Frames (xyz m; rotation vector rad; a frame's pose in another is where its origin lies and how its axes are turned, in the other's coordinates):
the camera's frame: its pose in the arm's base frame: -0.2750 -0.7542 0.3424 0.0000 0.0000 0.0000
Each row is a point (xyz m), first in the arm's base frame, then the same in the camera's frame.
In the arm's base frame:
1: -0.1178 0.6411 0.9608
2: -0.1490 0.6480 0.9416
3: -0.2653 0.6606 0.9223
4: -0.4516 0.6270 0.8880
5: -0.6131 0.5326 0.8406
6: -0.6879 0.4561 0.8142
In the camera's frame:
1: 0.1572 1.3953 0.6184
2: 0.1260 1.4022 0.5992
3: 0.0097 1.4148 0.5799
4: -0.1766 1.3812 0.5456
5: -0.3381 1.2868 0.4982
6: -0.4129 1.2103 0.4718

